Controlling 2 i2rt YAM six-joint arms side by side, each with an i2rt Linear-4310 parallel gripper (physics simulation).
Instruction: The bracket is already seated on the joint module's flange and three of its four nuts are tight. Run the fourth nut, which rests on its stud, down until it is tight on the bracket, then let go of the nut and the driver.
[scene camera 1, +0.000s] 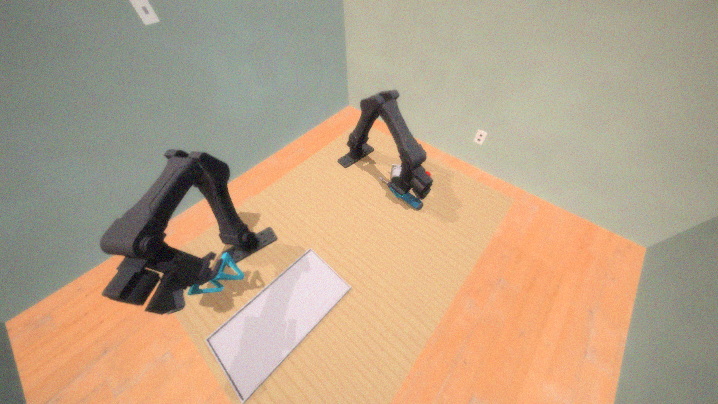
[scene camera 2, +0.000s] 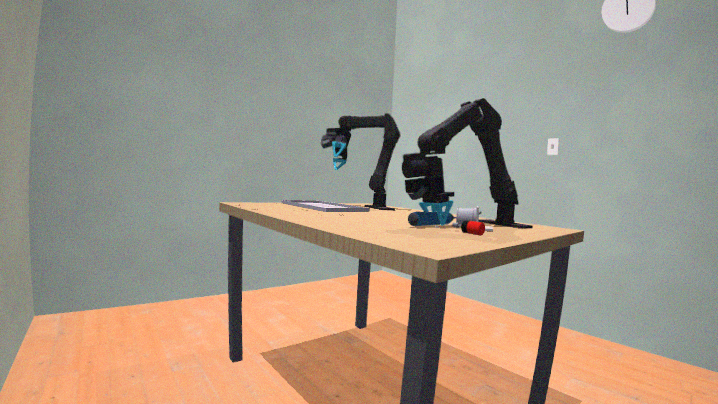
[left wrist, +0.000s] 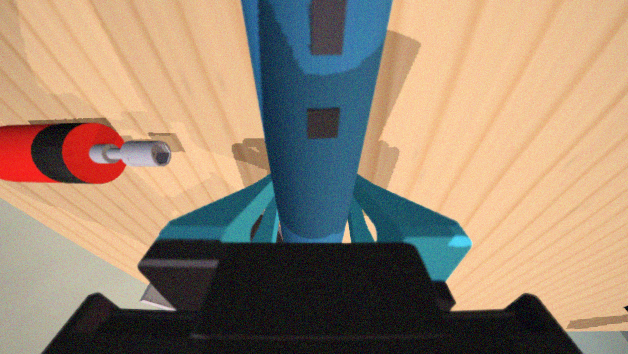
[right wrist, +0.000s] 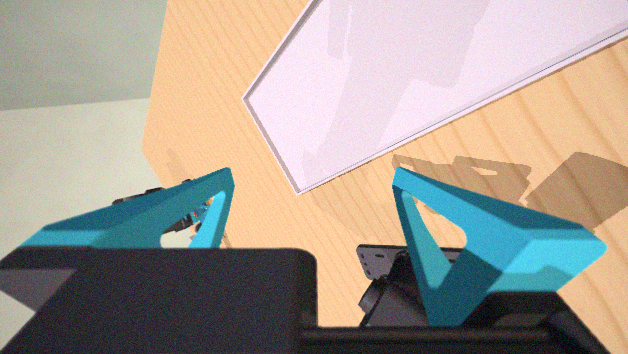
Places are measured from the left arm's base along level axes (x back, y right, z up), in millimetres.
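Pixels of known places: left gripper, fingertip midpoint: (scene camera 1: 399, 194) (scene camera 2: 437, 224) (left wrist: 313, 177) (right wrist: 208, 209); right gripper, fingertip midpoint: (scene camera 1: 233, 283) (scene camera 2: 335, 163) (right wrist: 313, 176); left arm's base, origin of the base link: (scene camera 1: 356, 155) (scene camera 2: 504, 224); right arm's base, origin of the base link: (scene camera 1: 250, 246) (scene camera 2: 379, 208).
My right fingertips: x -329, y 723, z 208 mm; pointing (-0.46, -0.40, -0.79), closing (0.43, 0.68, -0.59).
For each thing: its middle in the pictures, then the offset to it from my right fingertips. "pt": a spot on its surface instead. Level surfaces: height alone.
- blue cylindrical tool, body centre: (left wrist: 313, 205) (scene camera 2: 438, 218) (right wrist: 202, 212) (scene camera 1: 399, 191) dx +2, dy -697, dz -182 mm
- thin bit, body centre: (scene camera 1: 385, 181) dx +89, dy -693, dz -182 mm
- pale joint module, body centre: (scene camera 2: 469, 217) (scene camera 1: 398, 174) dx +73, dy -761, dz -175 mm
- red-handled driver, body centre: (left wrist: 86, 153) (scene camera 2: 467, 226) (scene camera 1: 421, 180) dx -15, dy -829, dz -191 mm
- grey hex socket, surface spot: (left wrist: 147, 153) pt dx -23, dy -784, dz -186 mm
- shallow pale tray with a dark rim, body centre: (right wrist: 351, 78) (scene camera 1: 283, 312) (scene camera 2: 322, 205) dx -82, dy -47, dz -200 mm
- wooden table, its level: dz -208 mm
My left gripper (scene camera 1: 397, 188) (scene camera 2: 437, 215) (left wrist: 313, 177) is shut on a blue cylindrical tool (scene camera 1: 414, 202) (scene camera 2: 420, 219) (left wrist: 322, 90), which lies level low at the table. A thin bit (scene camera 1: 384, 179) sticks out of its far end in scene camera 1. The pale joint module (scene camera 1: 396, 171) (scene camera 2: 466, 215) is close beside the gripper, partly hidden. A red-handled driver (scene camera 1: 427, 173) (scene camera 2: 474, 227) (left wrist: 30, 152) with a grey hex socket (left wrist: 147, 153) lies apart from the fingers. The bracket's nuts and studs cannot be made out. My right gripper (scene camera 1: 231, 282) (scene camera 2: 341, 156) (right wrist: 313, 176) is open, empty and above the table.
A shallow pale tray with a dark rim (scene camera 1: 225, 370) (scene camera 2: 326, 207) (right wrist: 272, 146) lies on the wooden table (scene camera 1: 401, 261) (scene camera 2: 381, 236) (right wrist: 200, 100), beside the right gripper in scene camera 1. The right arm's base plate (scene camera 1: 266, 236) (right wrist: 370, 260) stands near that gripper.
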